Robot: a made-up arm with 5 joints.
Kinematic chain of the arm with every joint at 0, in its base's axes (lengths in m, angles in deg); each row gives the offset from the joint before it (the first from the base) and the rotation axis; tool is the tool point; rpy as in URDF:
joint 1: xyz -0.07 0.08 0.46 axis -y
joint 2: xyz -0.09 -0.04 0 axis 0.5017 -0.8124 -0.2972
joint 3: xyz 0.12 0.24 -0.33 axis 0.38 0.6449 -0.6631
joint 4: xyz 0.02 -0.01 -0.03 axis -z
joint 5: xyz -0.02 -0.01 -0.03 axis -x
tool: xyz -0.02 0 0.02 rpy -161.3 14.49 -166.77
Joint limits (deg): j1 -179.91..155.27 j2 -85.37..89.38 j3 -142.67..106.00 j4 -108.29..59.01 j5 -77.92..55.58
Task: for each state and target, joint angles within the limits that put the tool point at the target. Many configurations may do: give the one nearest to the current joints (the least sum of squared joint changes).
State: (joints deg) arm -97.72 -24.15 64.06 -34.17 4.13
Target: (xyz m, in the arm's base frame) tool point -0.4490 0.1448 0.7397
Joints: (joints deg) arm -90.33 -40.95 65.99 -20.54 17.91
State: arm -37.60 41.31 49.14 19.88 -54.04
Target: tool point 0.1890 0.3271 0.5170
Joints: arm -2.83 67.59 54.86 46.43 -64.56
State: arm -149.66 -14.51 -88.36 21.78 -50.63
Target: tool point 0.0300 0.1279 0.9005
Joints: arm -171.60 -37.18 -86.47 17.96 -50.38
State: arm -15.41 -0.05 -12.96 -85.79 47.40
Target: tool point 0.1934 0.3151 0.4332
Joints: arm 19.71 48.47 31.76 -55.04 54.11
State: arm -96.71 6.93 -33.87 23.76 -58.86
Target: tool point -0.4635 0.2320 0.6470
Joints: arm -103.61 -14.68 -14.02 59.01 -71.98
